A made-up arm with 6 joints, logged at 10 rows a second.
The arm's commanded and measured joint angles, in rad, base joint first. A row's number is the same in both.
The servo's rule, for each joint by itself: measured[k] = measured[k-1] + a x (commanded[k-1-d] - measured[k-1]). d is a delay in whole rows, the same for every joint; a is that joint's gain. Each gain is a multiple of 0.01, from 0.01 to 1. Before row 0 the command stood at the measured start. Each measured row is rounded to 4 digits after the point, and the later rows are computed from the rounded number. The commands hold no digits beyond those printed.
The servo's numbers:
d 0
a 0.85 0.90 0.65 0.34 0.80 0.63
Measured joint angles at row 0: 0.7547 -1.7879 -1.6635 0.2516 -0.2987 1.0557
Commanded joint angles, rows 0 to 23: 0.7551 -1.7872 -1.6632 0.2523 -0.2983 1.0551; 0.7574 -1.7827 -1.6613 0.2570 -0.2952 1.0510; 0.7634 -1.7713 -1.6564 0.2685 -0.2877 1.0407; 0.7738 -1.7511 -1.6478 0.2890 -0.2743 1.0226; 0.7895 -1.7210 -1.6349 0.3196 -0.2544 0.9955; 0.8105 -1.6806 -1.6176 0.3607 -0.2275 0.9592; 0.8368 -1.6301 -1.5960 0.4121 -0.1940 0.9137; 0.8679 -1.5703 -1.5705 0.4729 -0.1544 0.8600; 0.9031 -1.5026 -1.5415 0.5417 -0.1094 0.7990; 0.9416 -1.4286 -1.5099 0.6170 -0.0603 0.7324; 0.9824 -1.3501 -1.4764 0.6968 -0.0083 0.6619; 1.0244 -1.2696 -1.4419 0.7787 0.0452 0.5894; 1.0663 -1.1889 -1.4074 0.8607 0.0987 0.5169; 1.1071 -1.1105 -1.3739 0.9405 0.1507 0.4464; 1.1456 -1.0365 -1.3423 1.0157 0.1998 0.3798; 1.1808 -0.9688 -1.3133 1.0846 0.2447 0.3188; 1.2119 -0.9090 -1.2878 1.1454 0.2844 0.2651; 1.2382 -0.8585 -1.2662 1.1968 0.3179 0.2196; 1.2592 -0.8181 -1.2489 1.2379 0.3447 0.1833; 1.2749 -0.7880 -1.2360 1.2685 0.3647 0.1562; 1.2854 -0.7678 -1.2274 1.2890 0.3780 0.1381; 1.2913 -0.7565 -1.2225 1.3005 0.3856 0.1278; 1.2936 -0.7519 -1.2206 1.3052 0.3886 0.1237; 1.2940 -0.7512 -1.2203 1.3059 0.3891 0.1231
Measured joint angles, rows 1 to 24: 0.7550 -1.7873 -1.6633 0.2518 -0.2984 1.0553; 0.7570 -1.7832 -1.6620 0.2536 -0.2958 1.0526; 0.7624 -1.7725 -1.6584 0.2587 -0.2893 1.0451; 0.7721 -1.7532 -1.6515 0.2690 -0.2773 1.0309; 0.7869 -1.7242 -1.6407 0.2862 -0.2590 1.0086; 0.8070 -1.6850 -1.6257 0.3115 -0.2338 0.9775; 0.8323 -1.6356 -1.6064 0.3457 -0.2020 0.9373; 0.8626 -1.5768 -1.5831 0.3889 -0.1639 0.8886; 0.8970 -1.5100 -1.5561 0.4409 -0.1203 0.8322; 0.9349 -1.4367 -1.5261 0.5008 -0.0723 0.7693; 0.9753 -1.3588 -1.4938 0.5674 -0.0211 0.7016; 1.0170 -1.2785 -1.4601 0.6392 0.0319 0.6309; 1.0589 -1.1979 -1.4258 0.7145 0.0853 0.5591; 1.0999 -1.1192 -1.3921 0.7913 0.1376 0.4881; 1.1387 -1.0448 -1.3597 0.8676 0.1874 0.4199; 1.1745 -0.9764 -1.3295 0.9414 0.2332 0.3562; 1.2063 -0.9157 -1.3024 1.0108 0.2742 0.2988; 1.2334 -0.8642 -1.2789 1.0740 0.3092 0.2489; 1.2553 -0.8227 -1.2594 1.1297 0.3376 0.2076; 1.2720 -0.7915 -1.2442 1.1769 0.3593 0.1752; 1.2834 -0.7702 -1.2333 1.2150 0.3743 0.1518; 1.2901 -0.7579 -1.2263 1.2441 0.3833 0.1367; 1.2931 -0.7525 -1.2226 1.2649 0.3875 0.1285; 1.2939 -0.7513 -1.2211 1.2788 0.3888 0.1251
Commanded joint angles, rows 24 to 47: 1.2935 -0.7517 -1.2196 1.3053 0.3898 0.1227; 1.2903 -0.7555 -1.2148 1.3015 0.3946 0.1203; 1.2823 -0.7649 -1.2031 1.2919 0.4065 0.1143; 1.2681 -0.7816 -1.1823 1.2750 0.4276 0.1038; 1.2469 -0.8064 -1.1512 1.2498 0.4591 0.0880; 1.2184 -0.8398 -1.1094 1.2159 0.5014 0.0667; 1.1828 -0.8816 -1.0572 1.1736 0.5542 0.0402; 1.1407 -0.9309 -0.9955 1.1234 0.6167 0.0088; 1.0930 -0.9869 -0.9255 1.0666 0.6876 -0.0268; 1.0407 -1.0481 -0.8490 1.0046 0.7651 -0.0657; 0.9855 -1.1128 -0.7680 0.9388 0.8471 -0.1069; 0.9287 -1.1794 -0.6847 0.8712 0.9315 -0.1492; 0.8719 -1.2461 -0.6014 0.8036 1.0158 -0.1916; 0.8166 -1.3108 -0.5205 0.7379 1.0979 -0.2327; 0.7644 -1.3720 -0.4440 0.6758 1.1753 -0.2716; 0.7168 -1.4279 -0.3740 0.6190 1.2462 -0.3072; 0.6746 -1.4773 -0.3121 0.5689 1.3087 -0.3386; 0.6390 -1.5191 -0.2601 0.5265 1.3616 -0.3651; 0.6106 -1.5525 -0.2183 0.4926 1.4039 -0.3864; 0.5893 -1.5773 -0.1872 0.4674 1.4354 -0.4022; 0.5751 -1.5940 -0.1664 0.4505 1.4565 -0.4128; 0.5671 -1.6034 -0.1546 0.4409 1.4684 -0.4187; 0.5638 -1.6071 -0.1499 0.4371 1.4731 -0.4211; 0.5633 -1.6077 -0.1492 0.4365 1.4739 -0.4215
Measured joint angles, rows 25 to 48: 1.2936 -0.7517 -1.2201 1.2878 0.3896 0.1236; 1.2908 -0.7551 -1.2167 1.2925 0.3936 0.1215; 1.2836 -0.7639 -1.2079 1.2923 0.4039 0.1170; 1.2704 -0.7798 -1.1913 1.2864 0.4229 0.1087; 1.2504 -0.8037 -1.1652 1.2740 0.4519 0.0957; 1.2232 -0.8362 -1.1289 1.2542 0.4915 0.0774; 1.1889 -0.8771 -1.0823 1.2268 0.5417 0.0540; 1.1479 -0.9255 -1.0259 1.1916 0.6017 0.0255; 1.1012 -0.9808 -0.9606 1.1491 0.6704 -0.0074; 1.0498 -1.0414 -0.8881 1.1000 0.7462 -0.0441; 0.9951 -1.1057 -0.8100 1.0452 0.8269 -0.0837; 0.9387 -1.1720 -0.7286 0.9860 0.9106 -0.1250; 0.8819 -1.2387 -0.6459 0.9240 0.9948 -0.1670; 0.8264 -1.3036 -0.5644 0.8607 1.0773 -0.2084; 0.7737 -1.3652 -0.4861 0.7978 1.1557 -0.2482; 0.7253 -1.4216 -0.4132 0.7370 1.2281 -0.2854; 0.6822 -1.4717 -0.3475 0.6798 1.2926 -0.3189; 0.6455 -1.5144 -0.2907 0.6277 1.3478 -0.3480; 0.6158 -1.5487 -0.2436 0.5818 1.3927 -0.3722; 0.5933 -1.5744 -0.2069 0.5429 1.4269 -0.3911; 0.5778 -1.5920 -0.1806 0.5115 1.4506 -0.4048; 0.5687 -1.6023 -0.1637 0.4875 1.4648 -0.4136; 0.5645 -1.6066 -0.1547 0.4704 1.4714 -0.4183; 0.5635 -1.6076 -0.1511 0.4589 1.4734 -0.4203
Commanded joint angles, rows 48 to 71: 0.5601 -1.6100 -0.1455 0.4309 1.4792 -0.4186; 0.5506 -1.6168 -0.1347 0.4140 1.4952 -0.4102; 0.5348 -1.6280 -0.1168 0.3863 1.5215 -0.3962; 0.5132 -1.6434 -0.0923 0.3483 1.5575 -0.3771; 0.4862 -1.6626 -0.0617 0.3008 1.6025 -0.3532; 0.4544 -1.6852 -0.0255 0.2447 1.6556 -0.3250; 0.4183 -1.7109 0.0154 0.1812 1.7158 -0.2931; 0.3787 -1.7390 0.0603 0.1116 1.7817 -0.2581; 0.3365 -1.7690 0.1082 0.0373 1.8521 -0.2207; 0.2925 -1.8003 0.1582 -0.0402 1.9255 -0.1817; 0.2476 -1.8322 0.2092 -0.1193 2.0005 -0.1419; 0.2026 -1.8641 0.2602 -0.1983 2.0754 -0.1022; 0.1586 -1.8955 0.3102 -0.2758 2.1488 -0.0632; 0.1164 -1.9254 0.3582 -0.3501 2.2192 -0.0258; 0.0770 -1.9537 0.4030 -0.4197 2.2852 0.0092; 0.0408 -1.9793 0.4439 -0.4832 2.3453 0.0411; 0.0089 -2.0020 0.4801 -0.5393 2.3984 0.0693; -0.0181 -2.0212 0.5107 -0.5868 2.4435 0.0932; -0.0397 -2.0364 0.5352 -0.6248 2.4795 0.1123; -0.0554 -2.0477 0.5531 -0.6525 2.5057 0.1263; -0.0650 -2.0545 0.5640 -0.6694 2.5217 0.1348; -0.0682 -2.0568 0.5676 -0.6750 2.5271 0.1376; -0.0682 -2.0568 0.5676 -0.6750 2.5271 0.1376; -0.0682 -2.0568 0.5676 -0.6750 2.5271 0.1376
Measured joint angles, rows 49 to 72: 0.5606 -1.6098 -0.1475 0.4494 1.4780 -0.4192; 0.5521 -1.6161 -0.1392 0.4374 1.4918 -0.4135; 0.5374 -1.6268 -0.1246 0.4200 1.5156 -0.4026; 0.5168 -1.6417 -0.1036 0.3956 1.5491 -0.3865; 0.4908 -1.6605 -0.0764 0.3634 1.5918 -0.3655; 0.4599 -1.6827 -0.0433 0.3230 1.6428 -0.3400; 0.4245 -1.7081 -0.0051 0.2748 1.7012 -0.3105; 0.3856 -1.7359 0.0374 0.2193 1.7656 -0.2775; 0.3439 -1.7657 0.0834 0.1574 1.8348 -0.2417; 0.3002 -1.7968 0.1320 0.0902 1.9074 -0.2039; 0.2555 -1.8287 0.1822 0.0190 1.9819 -0.1648; 0.2105 -1.8606 0.2329 -0.0549 2.0567 -0.1254; 0.1664 -1.8920 0.2831 -0.1300 2.1304 -0.0862; 0.1239 -1.9221 0.3319 -0.2048 2.2014 -0.0481; 0.0840 -1.9505 0.3781 -0.2779 2.2684 -0.0120; 0.0473 -1.9764 0.4209 -0.3477 2.3299 0.0215; 0.0147 -1.9994 0.4594 -0.4128 2.3847 0.0516; -0.0132 -2.0190 0.4927 -0.4720 2.4317 0.0778; -0.0357 -2.0347 0.5203 -0.5240 2.4699 0.0995; -0.0524 -2.0464 0.5416 -0.5677 2.4985 0.1164; -0.0631 -2.0537 0.5562 -0.6023 2.5171 0.1280; -0.0674 -2.0565 0.5636 -0.6270 2.5251 0.1340; -0.0681 -2.0568 0.5662 -0.6433 2.5267 0.1363; -0.0682 -2.0568 0.5671 -0.6541 2.5270 0.1371
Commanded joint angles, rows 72 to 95: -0.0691 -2.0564 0.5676 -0.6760 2.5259 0.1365; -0.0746 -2.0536 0.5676 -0.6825 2.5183 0.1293; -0.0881 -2.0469 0.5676 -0.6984 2.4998 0.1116; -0.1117 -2.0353 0.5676 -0.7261 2.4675 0.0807; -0.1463 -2.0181 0.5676 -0.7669 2.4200 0.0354; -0.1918 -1.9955 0.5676 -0.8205 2.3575 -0.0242; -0.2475 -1.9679 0.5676 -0.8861 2.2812 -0.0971; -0.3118 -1.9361 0.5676 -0.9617 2.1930 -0.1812; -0.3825 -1.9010 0.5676 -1.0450 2.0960 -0.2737; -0.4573 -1.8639 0.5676 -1.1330 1.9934 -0.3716; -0.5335 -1.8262 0.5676 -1.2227 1.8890 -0.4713; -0.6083 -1.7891 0.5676 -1.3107 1.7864 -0.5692; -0.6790 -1.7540 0.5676 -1.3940 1.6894 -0.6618; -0.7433 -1.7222 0.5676 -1.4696 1.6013 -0.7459; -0.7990 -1.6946 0.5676 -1.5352 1.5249 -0.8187; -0.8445 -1.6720 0.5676 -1.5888 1.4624 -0.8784; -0.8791 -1.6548 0.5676 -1.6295 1.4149 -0.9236; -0.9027 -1.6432 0.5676 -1.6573 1.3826 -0.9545; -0.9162 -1.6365 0.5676 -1.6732 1.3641 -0.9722; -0.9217 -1.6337 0.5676 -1.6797 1.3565 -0.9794; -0.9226 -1.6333 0.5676 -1.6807 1.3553 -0.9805; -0.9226 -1.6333 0.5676 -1.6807 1.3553 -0.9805; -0.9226 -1.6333 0.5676 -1.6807 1.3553 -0.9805; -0.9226 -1.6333 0.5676 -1.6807 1.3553 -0.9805
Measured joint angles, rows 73 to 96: -0.0690 -2.0564 0.5674 -0.6615 2.5261 0.1367; -0.0738 -2.0539 0.5675 -0.6686 2.5199 0.1320; -0.0860 -2.0476 0.5676 -0.6787 2.5038 0.1191; -0.1078 -2.0365 0.5676 -0.6948 2.4748 0.0949; -0.1405 -2.0199 0.5676 -0.7193 2.4310 0.0574; -0.1841 -1.9979 0.5676 -0.7537 2.3722 0.0060; -0.2380 -1.9709 0.5676 -0.7987 2.2994 -0.0590; -0.3007 -1.9396 0.5676 -0.8541 2.2143 -0.1360; -0.3702 -1.9049 0.5676 -0.9190 2.1197 -0.2228; -0.4442 -1.8680 0.5676 -0.9918 2.0187 -0.3165; -0.5201 -1.8304 0.5676 -1.0703 1.9149 -0.4140; -0.5951 -1.7932 0.5676 -1.1520 1.8121 -0.5118; -0.6664 -1.7579 0.5676 -1.2343 1.7139 -0.6063; -0.7318 -1.7258 0.5676 -1.3143 1.6238 -0.6942; -0.7889 -1.6977 0.5676 -1.3894 1.5447 -0.7726; -0.8362 -1.6746 0.5676 -1.4572 1.4789 -0.8393; -0.8727 -1.6568 0.5676 -1.5158 1.4277 -0.8924; -0.8982 -1.6446 0.5676 -1.5639 1.3916 -0.9315; -0.9135 -1.6373 0.5676 -1.6011 1.3696 -0.9571; -0.9205 -1.6341 0.5676 -1.6278 1.3591 -0.9711; -0.9223 -1.6334 0.5676 -1.6458 1.3561 -0.9770; -0.9226 -1.6333 0.5676 -1.6577 1.3555 -0.9792; -0.9226 -1.6333 0.5676 -1.6655 1.3553 -0.9800; -0.9226 -1.6333 0.5676 -1.6707 1.3553 -0.9803
